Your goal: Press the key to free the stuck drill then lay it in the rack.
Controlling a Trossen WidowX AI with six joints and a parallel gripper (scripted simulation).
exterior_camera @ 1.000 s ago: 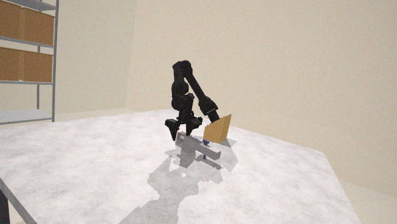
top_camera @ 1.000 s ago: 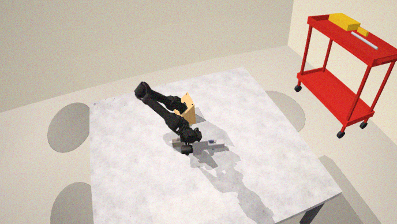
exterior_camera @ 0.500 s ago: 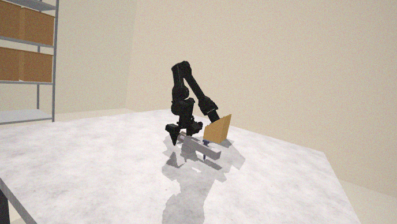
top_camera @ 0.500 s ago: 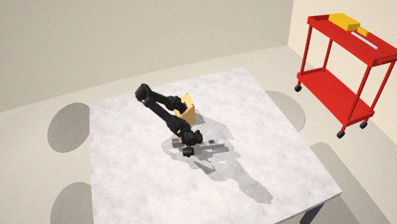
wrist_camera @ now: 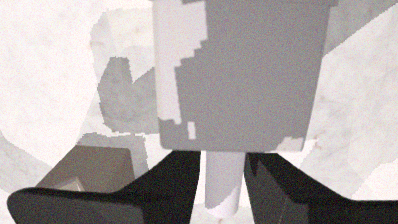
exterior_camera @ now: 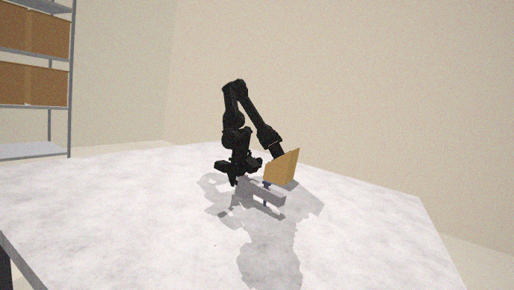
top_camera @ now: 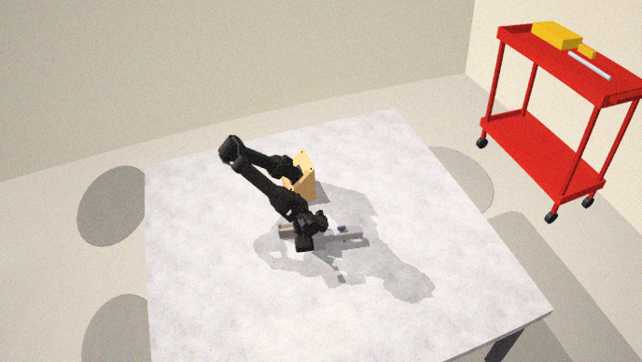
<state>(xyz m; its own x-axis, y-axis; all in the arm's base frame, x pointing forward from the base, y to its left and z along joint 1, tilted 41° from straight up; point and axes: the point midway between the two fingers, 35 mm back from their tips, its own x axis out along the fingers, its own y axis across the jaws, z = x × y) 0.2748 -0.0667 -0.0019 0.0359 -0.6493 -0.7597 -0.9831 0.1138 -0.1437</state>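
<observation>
Now: gripper tip 5 cm to the right of the drill, 3 cm below it and 1 cm short of it. The rest, counted from my gripper tip: rack 8 cm behind, 4 cm to the right; blue key 14 cm to the left, 3 cm above, 2 cm ahead.
</observation>
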